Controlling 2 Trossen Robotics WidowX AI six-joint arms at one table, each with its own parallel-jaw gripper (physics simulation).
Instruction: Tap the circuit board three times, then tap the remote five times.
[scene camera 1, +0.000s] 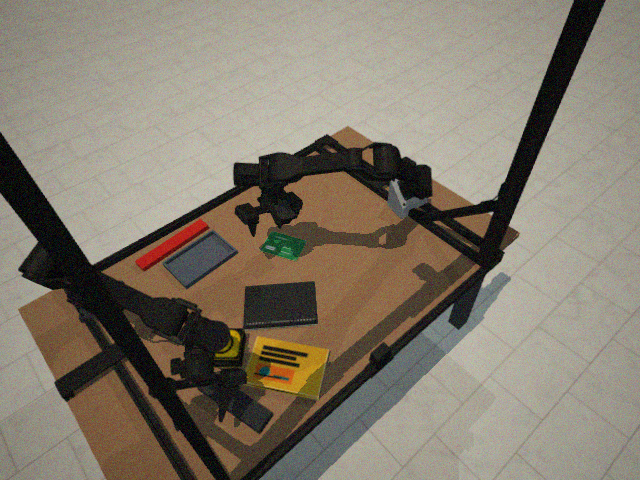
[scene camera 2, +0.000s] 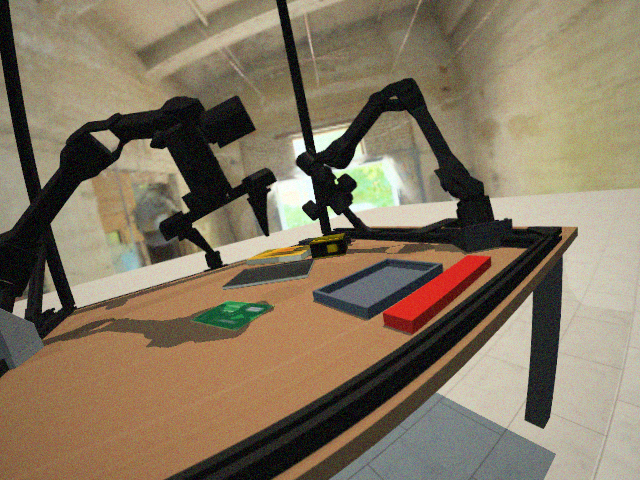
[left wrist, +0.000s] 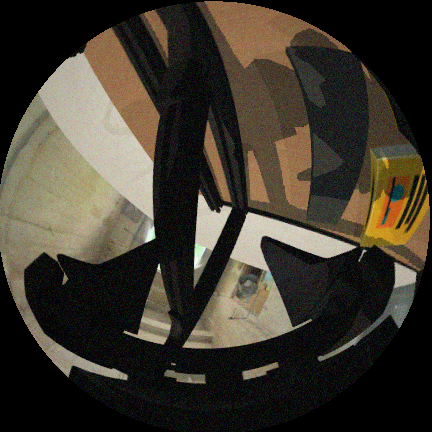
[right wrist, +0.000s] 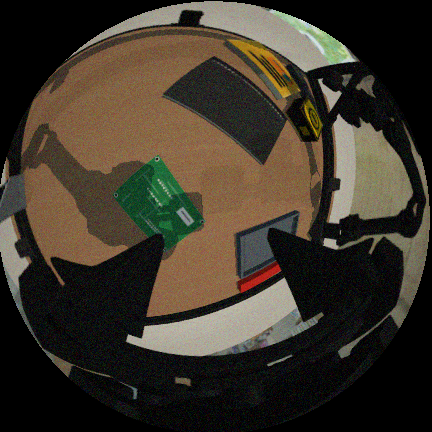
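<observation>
The green circuit board (scene camera 1: 283, 245) (scene camera 2: 232, 315) (right wrist: 160, 200) lies flat on the table, partly shaded. My right gripper (scene camera 1: 266, 230) (scene camera 2: 239, 243) (right wrist: 216, 236) is open and empty, raised above the table near the board. The long dark remote (scene camera 1: 251, 413) (left wrist: 337, 125) lies flat near the table's front edge in scene camera 1. My left gripper (scene camera 1: 219, 400) (left wrist: 211, 242) is open and empty, and in scene camera 1 it overlaps the upper left part of the remote. The gap between it and the remote is hard to judge.
A yellow box (scene camera 1: 289, 366) (left wrist: 397, 200) and a yellow-black tape measure (scene camera 1: 231, 347) (right wrist: 307, 120) lie near the remote. A black notebook-like slab (scene camera 1: 280, 304) lies mid-table. A blue-grey tray (scene camera 1: 186, 281) (scene camera 2: 341, 306) and a red bar (scene camera 1: 172, 244) (scene camera 2: 439, 294) lie side by side.
</observation>
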